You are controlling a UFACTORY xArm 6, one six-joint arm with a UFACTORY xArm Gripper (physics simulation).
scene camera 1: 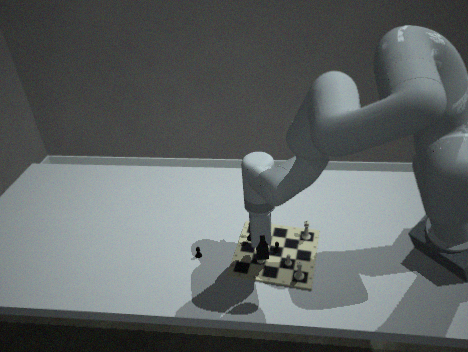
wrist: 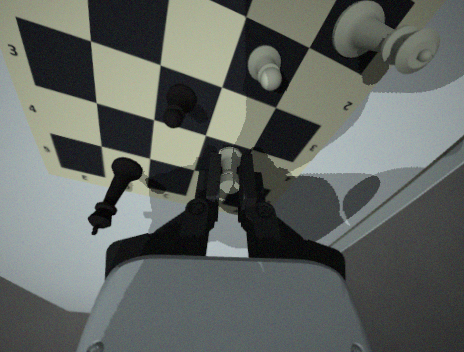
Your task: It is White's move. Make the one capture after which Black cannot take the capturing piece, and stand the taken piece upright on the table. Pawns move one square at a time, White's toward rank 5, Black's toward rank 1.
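Pixels of known places: gripper, between the fingertips: (scene camera 1: 262, 255) (wrist: 230, 167); arm's base, origin of its link: (scene camera 1: 454, 228).
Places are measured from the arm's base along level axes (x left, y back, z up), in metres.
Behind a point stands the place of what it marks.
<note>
My gripper (scene camera 1: 262, 256) {z -0.089, x 0.086, y -0.461 m} (wrist: 230, 167) {z -0.089, x 0.086, y -0.461 m} is shut on a white pawn (wrist: 230, 172) {z -0.081, x 0.086, y -0.459 m}, held upright low over the near-left part of the chessboard (scene camera 1: 286, 276) {z -0.106, x 0.130, y -0.393 m} (wrist: 120, 80) {z -0.106, x 0.004, y -0.428 m}. Whether its base touches the board cannot be told. A black pawn (scene camera 1: 276, 246) {z -0.086, x 0.048, y -0.429 m} (wrist: 181, 100) {z -0.095, x 0.044, y -0.424 m} stands on a dark square near it. A black king (wrist: 117, 185) {z -0.082, x 0.007, y -0.500 m} stands at the board's edge squares; the arm mostly hides it in the scene view. Another white pawn (scene camera 1: 288, 260) {z -0.092, x 0.088, y -0.392 m} (wrist: 264, 65) {z -0.085, x 0.080, y -0.389 m} stands on a dark square. A small black pawn (scene camera 1: 198, 252) {z -0.098, x 0.093, y -0.637 m} stands upright on the table, left of the board.
A tall white piece (scene camera 1: 300, 272) {z -0.088, x 0.128, y -0.358 m} (wrist: 357, 30) {z -0.094, x 0.118, y -0.361 m} stands at the near right corner of the board. Another tall white piece (scene camera 1: 306, 231) {z -0.081, x -0.019, y -0.354 m} stands toward the far right corner. The table (scene camera 1: 125, 215) {z -0.112, x -0.040, y -0.917 m} has a raised rim (scene camera 1: 150, 162) {z -0.111, x -0.316, y -0.944 m} at the back. The arm's shadow falls across the board's near left part.
</note>
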